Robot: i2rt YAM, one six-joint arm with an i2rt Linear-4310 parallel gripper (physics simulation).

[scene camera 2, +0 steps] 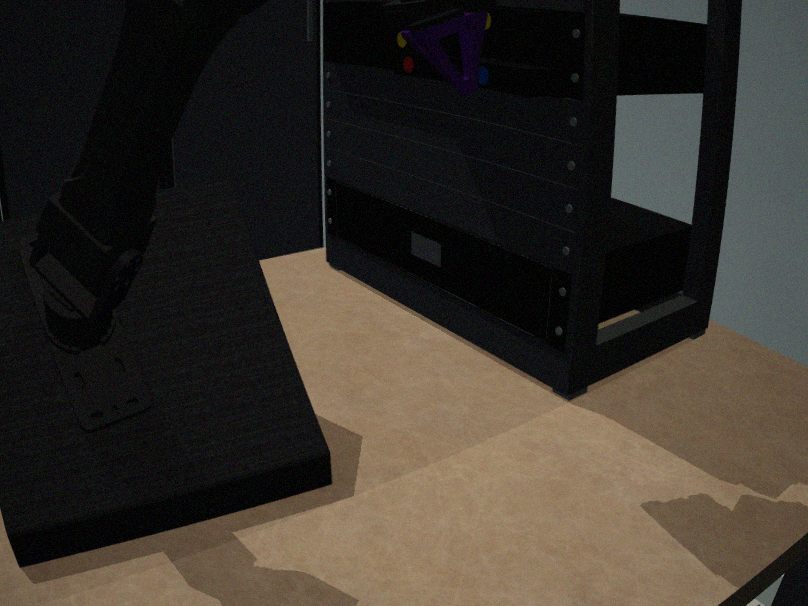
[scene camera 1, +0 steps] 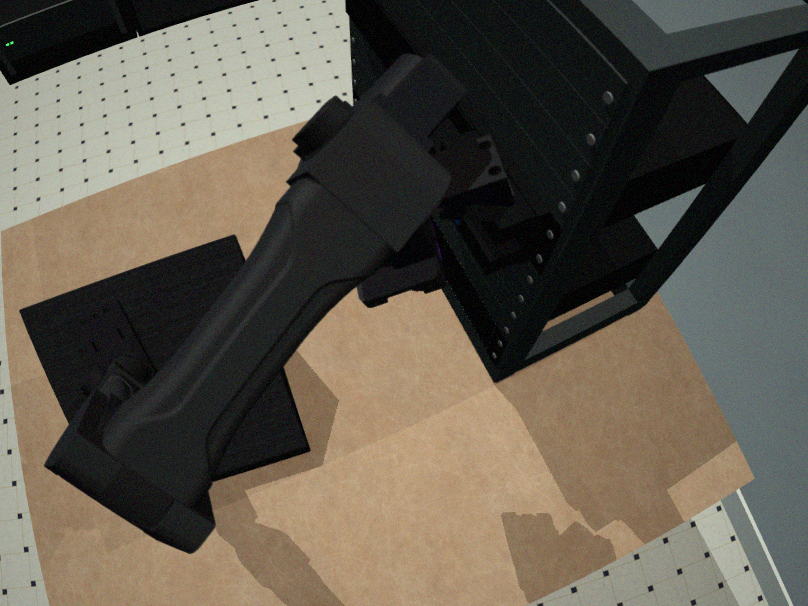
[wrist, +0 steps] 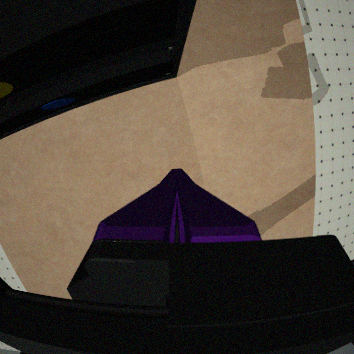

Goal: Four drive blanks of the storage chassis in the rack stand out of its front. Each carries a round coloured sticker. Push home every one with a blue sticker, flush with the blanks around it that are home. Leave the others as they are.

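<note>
The dark storage chassis (scene camera 2: 528, 78) is in the rack (scene camera 2: 584, 215) (scene camera 1: 587, 189). In scene camera 2, a blue sticker (scene camera 2: 482, 75) (scene camera 1: 458, 222) (wrist: 58, 104) sits at the lower right of the group and a red sticker (scene camera 2: 407, 63) at the lower left. One yellow sticker (scene camera 2: 402, 39) is above the red; another yellow sticker (scene camera 2: 487, 20) is above the blue, partly behind the fingers. My gripper (scene camera 2: 466, 87) (wrist: 176, 176) is shut and empty, its purple fingers in front of the chassis, tips just left of the blue sticker in scene camera 2. Darkness hides how far each blank stands out.
The arm stands on a black base plate (scene camera 2: 228, 424) (scene camera 1: 261, 450) left of the rack. Plain blanking panels (scene camera 2: 450, 156) and a dark unit (scene camera 2: 489, 280) sit below the chassis. A tan mat (scene camera 2: 404, 391) (scene camera 1: 417, 365) lies under the rack. Another dark cabinet (scene camera 1: 65, 39) stands at the upper left.
</note>
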